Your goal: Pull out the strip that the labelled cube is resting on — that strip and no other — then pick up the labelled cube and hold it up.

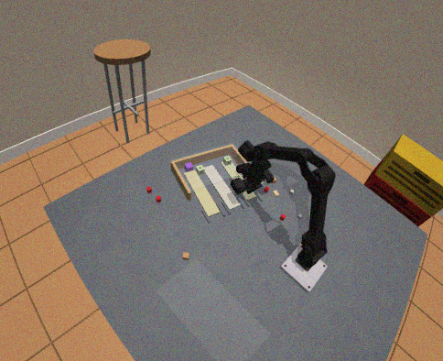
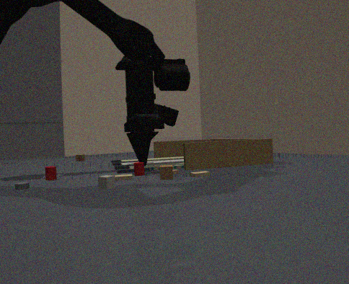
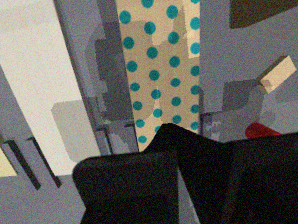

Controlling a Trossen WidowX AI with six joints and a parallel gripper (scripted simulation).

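Now: the dotted strip 90 mm ahead of my gripper tip and 30 mm to the right of it.
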